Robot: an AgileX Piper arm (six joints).
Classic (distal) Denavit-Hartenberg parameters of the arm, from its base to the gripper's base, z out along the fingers. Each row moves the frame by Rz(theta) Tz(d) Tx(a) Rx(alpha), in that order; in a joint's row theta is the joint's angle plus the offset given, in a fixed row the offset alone. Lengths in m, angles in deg.
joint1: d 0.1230  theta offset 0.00  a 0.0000  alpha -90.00
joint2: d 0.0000  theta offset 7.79  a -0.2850  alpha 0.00
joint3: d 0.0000  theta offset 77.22  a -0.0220  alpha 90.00
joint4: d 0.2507  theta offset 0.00  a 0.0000  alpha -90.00
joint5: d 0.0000  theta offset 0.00  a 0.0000  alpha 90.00
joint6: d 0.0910  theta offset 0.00  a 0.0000  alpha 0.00
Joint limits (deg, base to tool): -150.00..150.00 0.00..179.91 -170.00..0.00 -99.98..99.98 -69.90..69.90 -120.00..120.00
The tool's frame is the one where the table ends.
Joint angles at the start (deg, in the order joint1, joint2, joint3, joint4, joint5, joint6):
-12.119 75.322 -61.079 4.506 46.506 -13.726
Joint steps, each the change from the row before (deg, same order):
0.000 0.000 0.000 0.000 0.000 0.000
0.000 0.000 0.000 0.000 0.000 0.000
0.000 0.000 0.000 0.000 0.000 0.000
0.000 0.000 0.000 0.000 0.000 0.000
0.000 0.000 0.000 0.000 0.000 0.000
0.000 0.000 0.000 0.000 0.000 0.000
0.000 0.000 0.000 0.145 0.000 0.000
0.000 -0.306 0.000 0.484 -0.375 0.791
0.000 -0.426 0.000 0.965 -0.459 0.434
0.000 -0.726 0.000 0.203 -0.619 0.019
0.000 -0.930 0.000 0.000 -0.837 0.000
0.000 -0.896 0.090 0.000 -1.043 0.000
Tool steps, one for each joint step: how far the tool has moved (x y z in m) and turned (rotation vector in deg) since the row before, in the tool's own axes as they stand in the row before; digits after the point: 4 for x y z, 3 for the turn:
0.0000 0.0000 0.0000 0.000 0.000 0.000
0.0000 0.0000 0.0000 0.000 0.000 0.000
0.0000 0.0000 0.0000 0.000 0.000 0.000
0.0000 0.0000 0.0000 0.000 0.000 0.000
0.0000 0.0000 0.0000 0.000 0.000 0.000
0.0000 0.0000 0.0000 0.000 0.000 0.000
0.0000 0.0002 0.0000 -0.102 -0.025 0.100
-0.0007 0.0005 -0.0018 -0.201 -0.746 1.106
-0.0010 0.0011 -0.0025 -0.510 -1.020 1.076
-0.0010 0.0003 -0.0042 0.095 -1.352 0.106
-0.0014 0.0001 -0.0054 0.310 -1.735 -0.072
-0.0014 0.0001 -0.0049 0.336 -1.814 -0.061

